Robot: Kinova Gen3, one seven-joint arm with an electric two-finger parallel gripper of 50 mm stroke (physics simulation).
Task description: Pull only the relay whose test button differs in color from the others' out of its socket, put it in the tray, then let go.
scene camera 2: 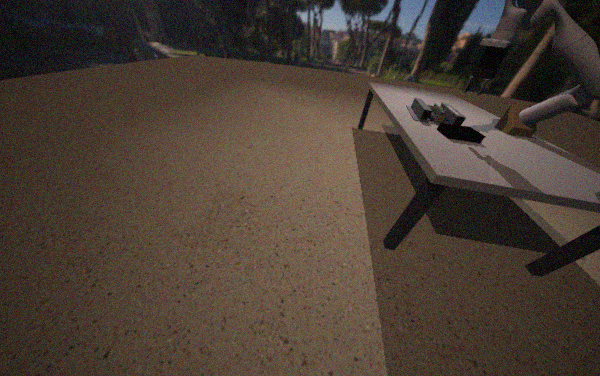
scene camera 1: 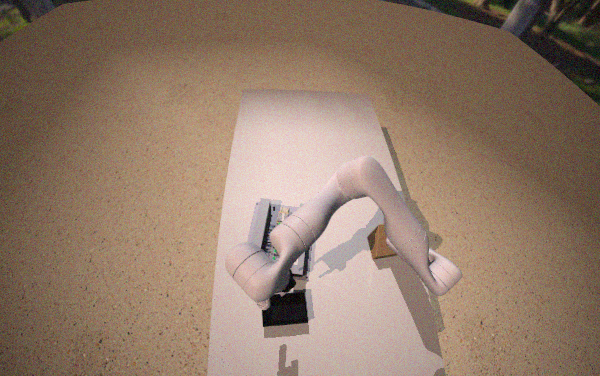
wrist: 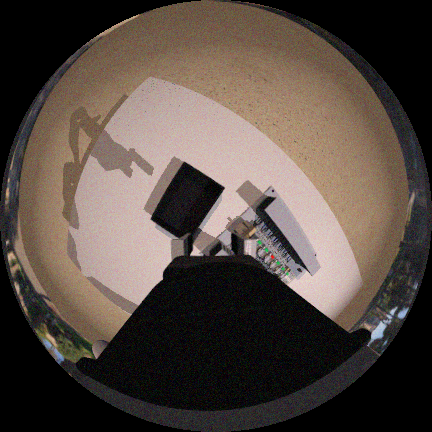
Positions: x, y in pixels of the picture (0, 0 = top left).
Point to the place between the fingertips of the gripper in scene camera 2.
471, 93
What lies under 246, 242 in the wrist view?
The gripper.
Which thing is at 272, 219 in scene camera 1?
A grey panel.
